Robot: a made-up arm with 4 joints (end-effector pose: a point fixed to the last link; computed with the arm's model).
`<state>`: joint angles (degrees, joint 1 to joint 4).
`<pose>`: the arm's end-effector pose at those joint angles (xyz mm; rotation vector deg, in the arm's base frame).
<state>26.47 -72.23 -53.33 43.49</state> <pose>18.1 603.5 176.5 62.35 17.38 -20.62</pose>
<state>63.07 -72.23 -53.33 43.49</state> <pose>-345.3 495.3 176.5 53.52 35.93 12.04</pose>
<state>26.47 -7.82 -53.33 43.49</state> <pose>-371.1 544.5 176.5 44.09 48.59 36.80</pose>
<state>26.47 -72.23 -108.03 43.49</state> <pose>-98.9 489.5 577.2 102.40 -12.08 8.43</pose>
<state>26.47 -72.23 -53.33 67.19</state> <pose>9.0 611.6 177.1 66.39 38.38 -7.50</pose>
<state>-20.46 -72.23 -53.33 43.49</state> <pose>453.2 398.9 176.5 67.47 -9.35 -62.16</pose>
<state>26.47 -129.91 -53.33 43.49</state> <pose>235.4 321.0 176.5 67.58 -15.93 -71.56</pose>
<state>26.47 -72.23 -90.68 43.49</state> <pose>-32.3 554.4 469.7 90.47 -2.16 -1.41</pose>
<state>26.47 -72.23 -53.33 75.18</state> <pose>5.4 613.6 178.0 67.34 45.42 -2.88</pose>
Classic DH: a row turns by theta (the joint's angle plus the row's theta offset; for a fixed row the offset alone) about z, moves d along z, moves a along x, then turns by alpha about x. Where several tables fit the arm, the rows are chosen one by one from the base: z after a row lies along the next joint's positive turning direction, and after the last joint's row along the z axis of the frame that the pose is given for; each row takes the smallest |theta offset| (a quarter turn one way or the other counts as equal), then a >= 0, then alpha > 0; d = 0 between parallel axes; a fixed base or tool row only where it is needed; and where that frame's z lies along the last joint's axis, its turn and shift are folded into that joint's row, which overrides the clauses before.
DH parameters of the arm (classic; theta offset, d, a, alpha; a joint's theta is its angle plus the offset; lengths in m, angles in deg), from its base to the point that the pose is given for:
joint 1: 89.61 0 0.295 0
joint 2: 0.39 0.219 -0.127 -90
joint 3: 90 0.143 0.372 90
joint 4: -90 0.246 0.023 90
tool (fixed): 0 -0.019 0 0

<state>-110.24 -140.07 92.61 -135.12</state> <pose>777.3 -79.5 -11.2 -52.77 86.21 -87.24</pose>
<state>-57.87 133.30 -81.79 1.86</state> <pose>-65.8 112.9 406.5 68.02 54.67 62.75</pose>
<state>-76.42 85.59 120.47 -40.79</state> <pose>266.6 -515.2 195.3 -113.47 -33.80 48.21</pose>
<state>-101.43 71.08 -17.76 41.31</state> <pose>285.5 207.7 -88.3 27.28 35.32 -22.41</pose>
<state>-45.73 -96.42 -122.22 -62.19</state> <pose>332.5 238.3 619.3 -1.09 120.56 82.09</pose>
